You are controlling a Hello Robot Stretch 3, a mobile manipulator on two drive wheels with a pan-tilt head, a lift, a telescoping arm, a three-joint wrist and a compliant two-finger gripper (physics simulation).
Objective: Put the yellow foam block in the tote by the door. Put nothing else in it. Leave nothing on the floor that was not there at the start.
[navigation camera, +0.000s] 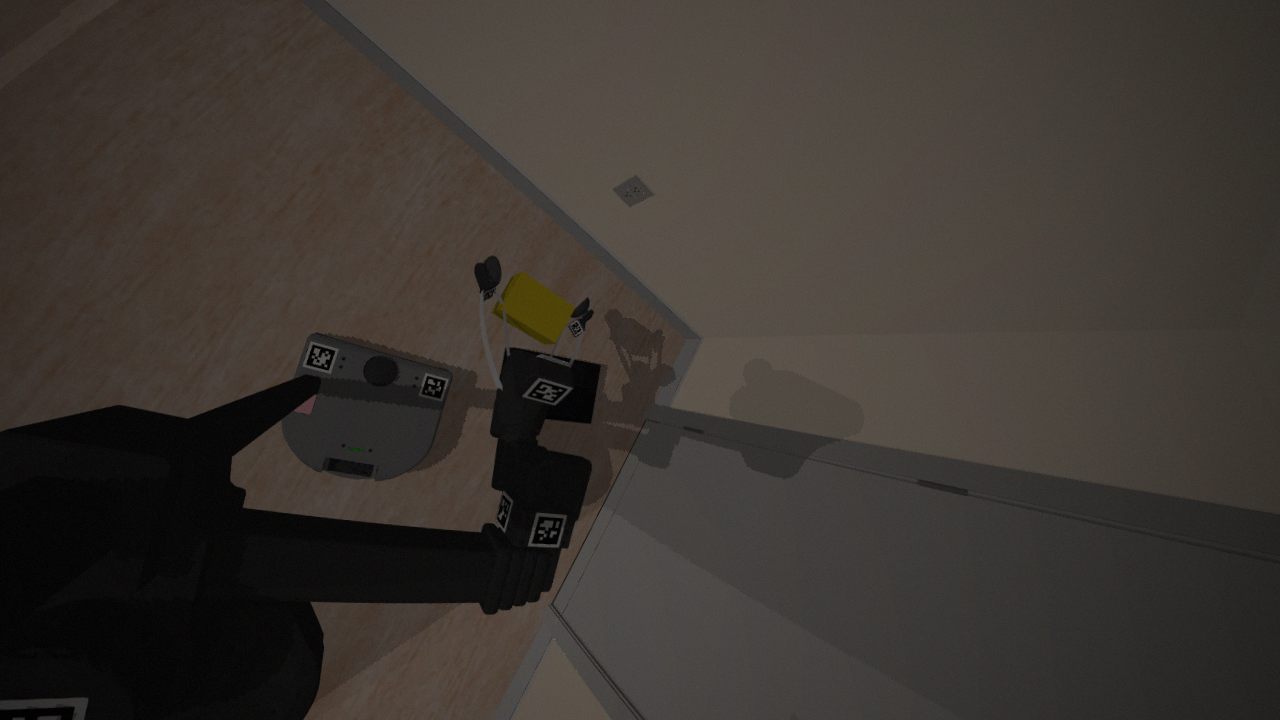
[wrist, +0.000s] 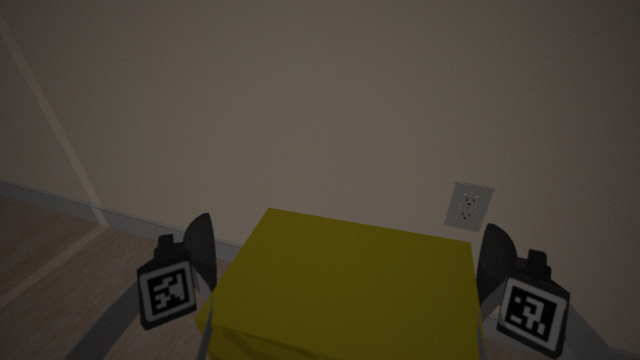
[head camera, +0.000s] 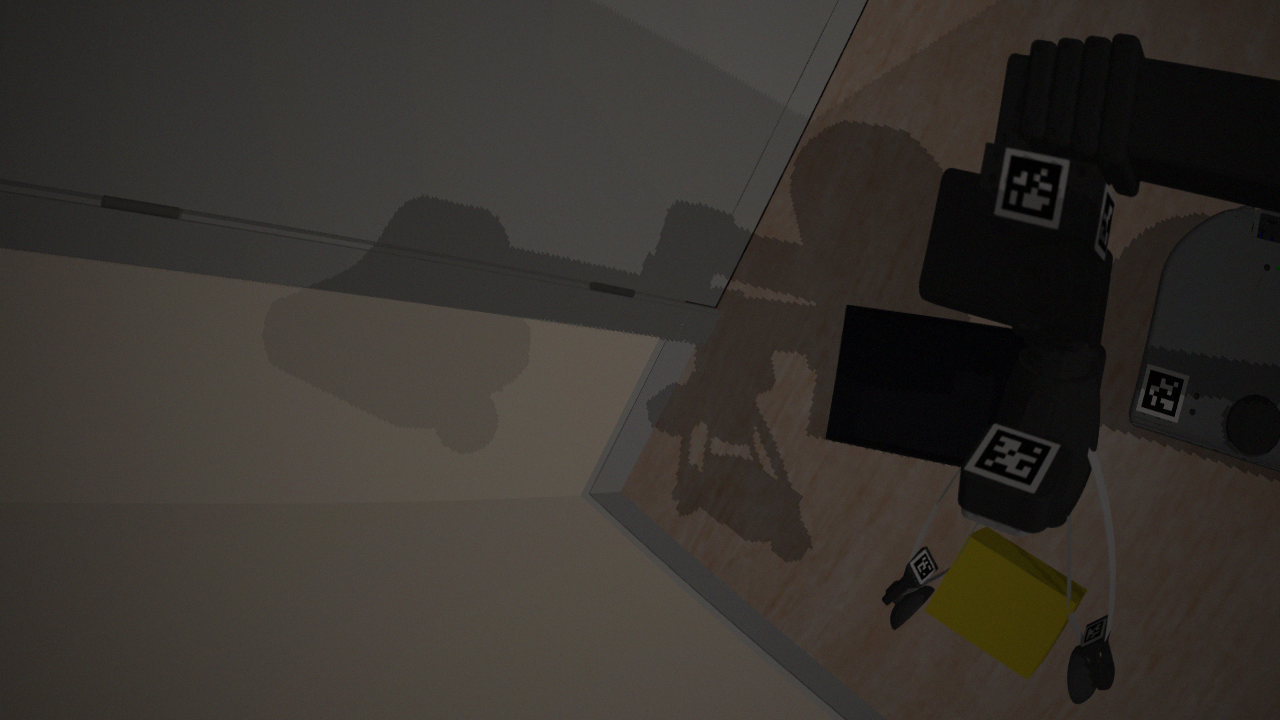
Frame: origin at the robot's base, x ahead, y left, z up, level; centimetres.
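Where they show: gripper, fingertip midpoint: (navigation camera: 539,280) (wrist: 342,245) (head camera: 989,659); robot's base, origin of the base link: (navigation camera: 379,369) (head camera: 1250,422).
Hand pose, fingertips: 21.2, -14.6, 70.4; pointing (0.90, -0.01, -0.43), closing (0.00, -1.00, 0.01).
Note:
Each offset is from my fingertips to the top centre of the thing, as dx, dy, dz.
The yellow foam block @(-4.6, -0.2, +3.2) (head camera: 1002,595) (navigation camera: 535,308) (wrist: 345,295) is held between the two fingertips of my gripper (head camera: 1000,639) (navigation camera: 535,293) (wrist: 342,245), which is shut on it. The block looks raised off the floor and slightly tilted. The black tote @(-12.8, -33.8, -60.4) (head camera: 845,367) (navigation camera: 592,383) stands on the floor near the door corner. In the head and navigation views it shows partly beneath my wrist and gripper body, which hide one side of it. The block appears beyond the tote, on the side away from my arm. The tote does not show in the wrist view. Its inside is too dark to make out.
My grey mobile base (head camera: 1208,304) (navigation camera: 393,420) is beside the tote. The grey door (head camera: 358,116) (navigation camera: 805,573) and the beige wall (head camera: 358,582) (navigation camera: 895,179) (wrist: 300,100) meet near the tote. A wall outlet @(+41.6, -25.7, -24.7) (navigation camera: 633,190) (wrist: 469,206) is beyond the block. My arm's shadow falls across door, wall and floor.

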